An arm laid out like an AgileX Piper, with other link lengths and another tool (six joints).
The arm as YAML. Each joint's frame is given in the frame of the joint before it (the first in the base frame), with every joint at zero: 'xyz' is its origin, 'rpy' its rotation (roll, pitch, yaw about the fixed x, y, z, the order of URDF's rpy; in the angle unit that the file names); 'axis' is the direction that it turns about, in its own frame. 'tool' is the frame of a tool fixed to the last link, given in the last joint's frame.
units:
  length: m
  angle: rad
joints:
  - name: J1
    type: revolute
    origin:
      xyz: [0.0, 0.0, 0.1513]
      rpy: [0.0, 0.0, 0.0]
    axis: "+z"
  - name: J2
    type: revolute
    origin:
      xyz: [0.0, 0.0, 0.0]
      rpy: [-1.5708, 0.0, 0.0]
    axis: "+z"
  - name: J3
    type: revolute
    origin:
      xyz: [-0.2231, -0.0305, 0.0]
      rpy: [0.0, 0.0, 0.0]
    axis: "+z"
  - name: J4
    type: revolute
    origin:
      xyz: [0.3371, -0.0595, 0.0]
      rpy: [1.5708, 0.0, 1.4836]
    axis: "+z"
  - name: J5
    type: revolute
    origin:
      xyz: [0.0, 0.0, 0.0]
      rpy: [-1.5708, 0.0, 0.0]
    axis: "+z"
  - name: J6
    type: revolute
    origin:
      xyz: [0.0, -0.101, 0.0]
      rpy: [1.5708, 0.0, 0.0]
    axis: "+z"
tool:
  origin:
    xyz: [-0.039, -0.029, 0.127]
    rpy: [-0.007, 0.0, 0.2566]
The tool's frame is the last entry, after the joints.
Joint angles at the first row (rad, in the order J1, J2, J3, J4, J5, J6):
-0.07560, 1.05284, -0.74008, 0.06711, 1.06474, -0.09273
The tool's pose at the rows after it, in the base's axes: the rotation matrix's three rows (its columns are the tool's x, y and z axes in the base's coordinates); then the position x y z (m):
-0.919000 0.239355 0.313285; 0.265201 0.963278 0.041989; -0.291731 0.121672 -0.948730; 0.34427 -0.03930 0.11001
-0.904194 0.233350 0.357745; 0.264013 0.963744 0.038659; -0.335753 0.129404 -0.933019; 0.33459 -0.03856 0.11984
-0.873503 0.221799 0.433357; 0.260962 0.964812 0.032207; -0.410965 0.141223 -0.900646; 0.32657 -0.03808 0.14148
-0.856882 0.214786 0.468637; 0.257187 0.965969 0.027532; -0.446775 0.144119 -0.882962; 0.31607 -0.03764 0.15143
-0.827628 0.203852 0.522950; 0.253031 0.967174 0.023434; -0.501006 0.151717 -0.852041; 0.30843 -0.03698 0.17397
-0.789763 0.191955 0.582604; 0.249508 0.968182 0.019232; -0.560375 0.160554 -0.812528; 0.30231 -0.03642 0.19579
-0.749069 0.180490 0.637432; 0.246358 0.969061 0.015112; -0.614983 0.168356 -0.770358; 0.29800 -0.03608 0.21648
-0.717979 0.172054 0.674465; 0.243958 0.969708 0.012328; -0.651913 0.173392 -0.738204; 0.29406 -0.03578 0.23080
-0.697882 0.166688 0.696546; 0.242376 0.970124 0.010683; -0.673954 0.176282 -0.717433; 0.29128 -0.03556 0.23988
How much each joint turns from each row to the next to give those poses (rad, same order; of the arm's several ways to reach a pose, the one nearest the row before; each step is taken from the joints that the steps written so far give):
0.00000, -0.09590, 0.06260, 0.00000, 0.00105, 0.00026
-0.00002, -0.10643, 0.05791, 0.00001, 0.00113, -0.00003
0.00004, -0.13732, 0.05000, -0.00102, 0.00459, 0.00005
0.00000, -0.10377, 0.04323, -0.00298, 0.02065, 0.00000
-0.00001, -0.10213, 0.01107, -0.00087, 0.02822, -0.00001
-0.00003, -0.09438, 0.01076, 0.00002, 0.01176, -0.00003
0.00003, -0.07298, 0.00232, -0.00002, 0.00122, 0.00003
-0.00005, -0.05222, 0.00218, 0.00003, 0.00081, -0.00005
0.00001, -0.03145, -0.00002, 0.00000, 0.00105, 0.00000

